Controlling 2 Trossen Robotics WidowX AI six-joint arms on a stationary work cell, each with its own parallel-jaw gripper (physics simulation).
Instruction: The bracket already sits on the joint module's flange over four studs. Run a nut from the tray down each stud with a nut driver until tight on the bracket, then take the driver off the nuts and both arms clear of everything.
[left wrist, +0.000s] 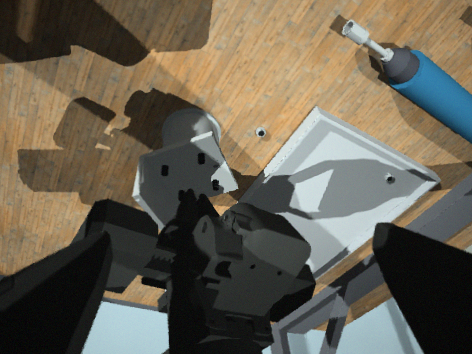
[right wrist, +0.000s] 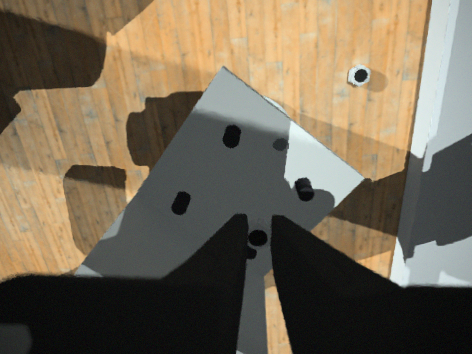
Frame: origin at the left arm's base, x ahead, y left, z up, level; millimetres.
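Seen in the pictures: left gripper, between the fingertips: (left wrist: 244, 241); right gripper, between the fingertips: (left wrist: 194, 194) (right wrist: 258, 226).
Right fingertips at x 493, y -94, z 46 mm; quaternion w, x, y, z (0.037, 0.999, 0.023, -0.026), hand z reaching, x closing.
Offsets run from my right fingertips to a thing's top centre. "*": to the spot under its first point.
The grey bracket (left wrist: 182, 172) (right wrist: 260, 170) sits over the pale round joint module {dx -7, dy +5, dz -9 mm} (left wrist: 186, 126), with four dark studs poking up. My right gripper (left wrist: 194, 194) (right wrist: 258, 226) is closed on a nut {dx +0, dy -3, dz +4 mm} (right wrist: 257, 237) low over the bracket, beside the nearest stud {dx -1, dy -20, dz -9 mm} (right wrist: 251, 254). No nut shows on the other three studs. A loose nut {dx +51, dy +51, dz -78 mm} (left wrist: 260, 132) (right wrist: 359, 75) lies on the wood, and another nut {dx +235, dy +102, dz -74 mm} (left wrist: 390, 178) lies in the tray {dx +221, dy -78, dz -67 mm} (left wrist: 345, 145) (right wrist: 434, 60). The blue nut driver {* dx +139, dy +207, dz -42 mm} (left wrist: 440, 95) lies on its side. My left gripper is open and empty, high above the scene.
The right arm crosses the lower middle of the left wrist view, between the left fingers. Grey frame bars (left wrist: 305, 312) run along the lower right, past the tray. Arm shadows fall over the wood, bracket and tray.
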